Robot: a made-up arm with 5 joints.
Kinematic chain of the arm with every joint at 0, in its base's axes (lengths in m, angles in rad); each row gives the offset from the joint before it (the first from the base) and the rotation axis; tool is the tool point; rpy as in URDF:
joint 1: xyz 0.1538 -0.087 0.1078 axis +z
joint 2: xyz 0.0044 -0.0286 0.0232 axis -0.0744 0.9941 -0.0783
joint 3: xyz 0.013 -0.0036 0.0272 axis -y
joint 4: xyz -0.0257 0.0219 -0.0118 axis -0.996 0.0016 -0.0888
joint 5: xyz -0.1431 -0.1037 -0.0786 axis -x
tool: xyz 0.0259 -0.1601 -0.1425 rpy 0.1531 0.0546 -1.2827
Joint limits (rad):
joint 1: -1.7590..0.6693
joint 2: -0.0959..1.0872
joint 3: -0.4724..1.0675
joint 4: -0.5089..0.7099
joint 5: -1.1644..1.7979
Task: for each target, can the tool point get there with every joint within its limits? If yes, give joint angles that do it. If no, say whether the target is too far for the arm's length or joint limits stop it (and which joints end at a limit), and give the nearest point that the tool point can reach.
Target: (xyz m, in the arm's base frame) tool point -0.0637 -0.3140 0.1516
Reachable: yes | joints -0.3631 0.9007 0.5374 -0.3124 1.3137
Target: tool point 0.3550 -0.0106 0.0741
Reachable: no: joint limits stop it (at a limit: joint 2, joint 3, joint 4, joint 5) | nearest point 0.3695 -0.0051 -0.0822 | short by 0.157 m
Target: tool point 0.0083 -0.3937 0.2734
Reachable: yes | joints -0.1154 0.7078 0.3552 0.6159 0.4803
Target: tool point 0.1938 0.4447 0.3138
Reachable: no: too far | nearest point 0.1569 0.2417 0.2443 | short by 0.218 m
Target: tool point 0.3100 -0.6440 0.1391
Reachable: no: too far | nearest point 0.2512 -0.4530 0.1455 | short by 0.200 m
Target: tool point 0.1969 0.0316 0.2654
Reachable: no: joint limits stop it (at a limit: joint 1, joint 3, joint 4, joint 5) | nearest point 0.1160 0.0785 0.3137 | short by 0.105 m
